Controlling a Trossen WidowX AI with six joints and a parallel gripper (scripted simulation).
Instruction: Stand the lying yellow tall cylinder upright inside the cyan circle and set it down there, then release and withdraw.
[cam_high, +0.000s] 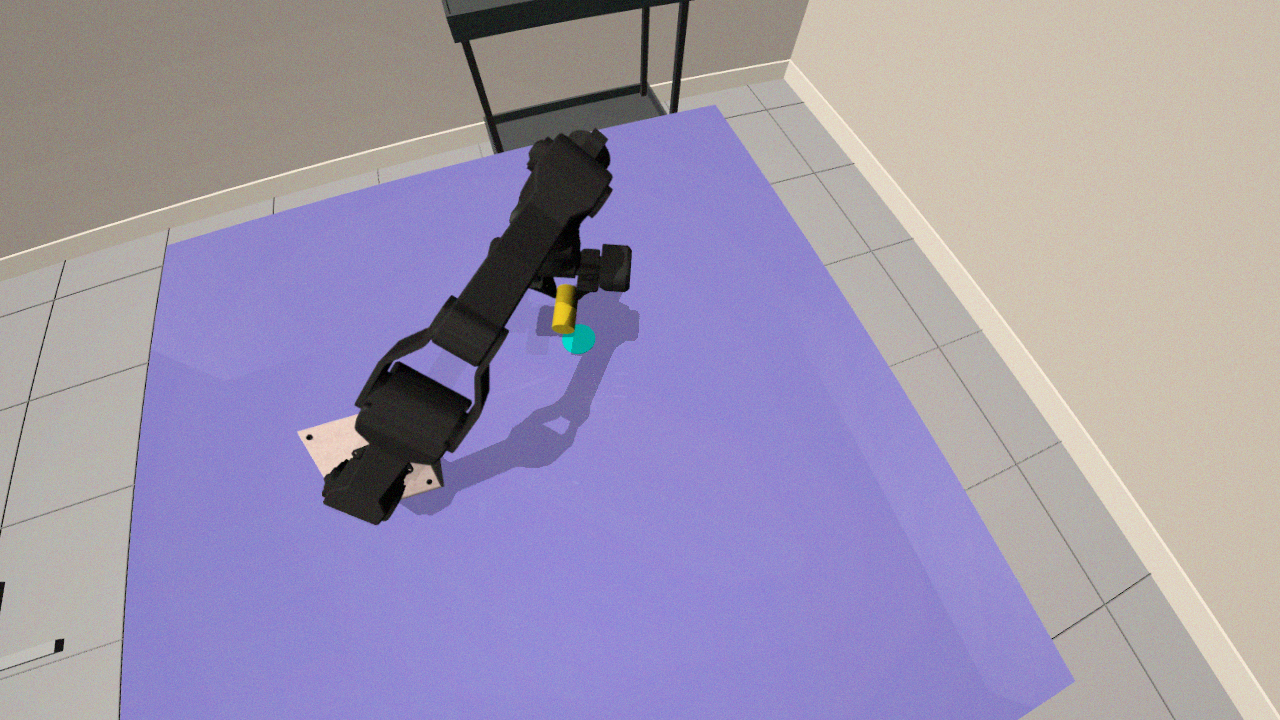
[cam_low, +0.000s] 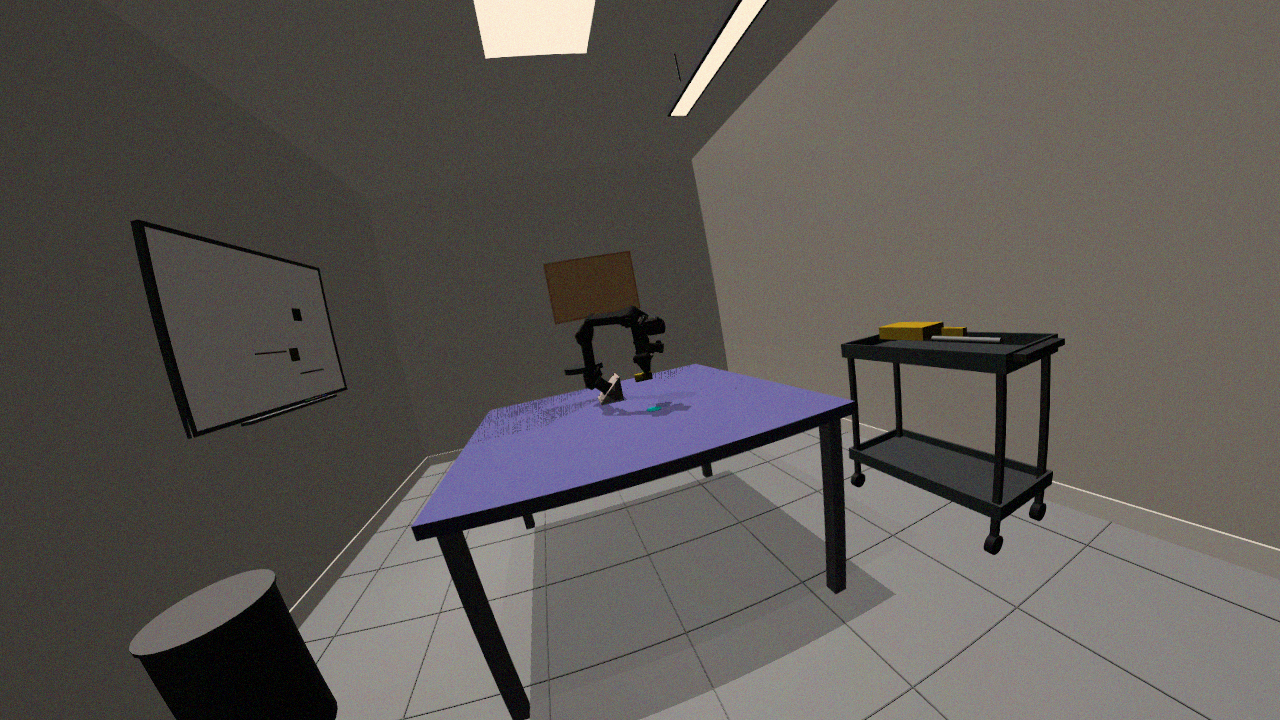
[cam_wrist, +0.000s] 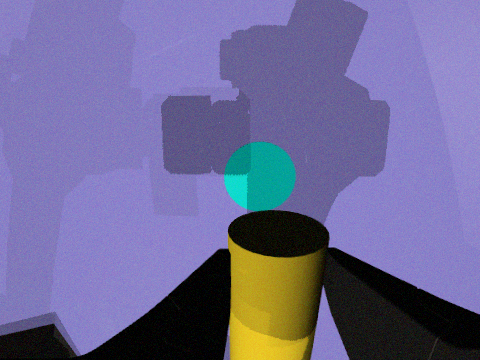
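Right now my gripper tip is 14 cm above the cyan circle. The rest, counted from my gripper tip: yellow tall cylinder (2 cm to the right, 1 cm behind).
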